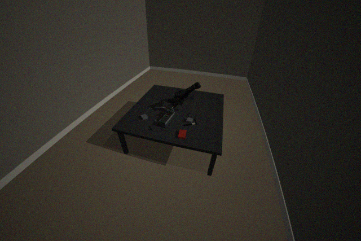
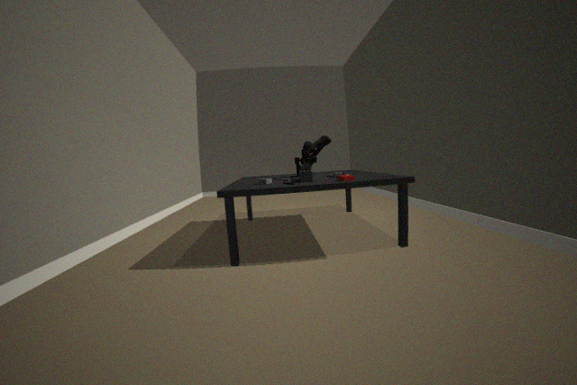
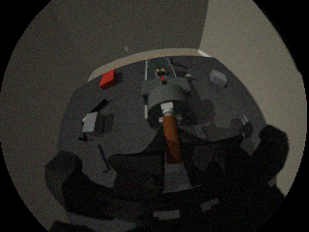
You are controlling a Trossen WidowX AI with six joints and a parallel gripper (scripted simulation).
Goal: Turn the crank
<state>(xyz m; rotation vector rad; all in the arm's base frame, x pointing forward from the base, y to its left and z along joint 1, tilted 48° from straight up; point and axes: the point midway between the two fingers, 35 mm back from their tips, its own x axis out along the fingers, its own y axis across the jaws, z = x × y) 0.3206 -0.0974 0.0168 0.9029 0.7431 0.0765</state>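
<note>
Right now the red pointer is 120 mm ahead of my gripper tip, 40 mm to the right of it and 10 mm below it. Round my gripper tip: crank handle 20 mm behind, 20 mm above.
</note>
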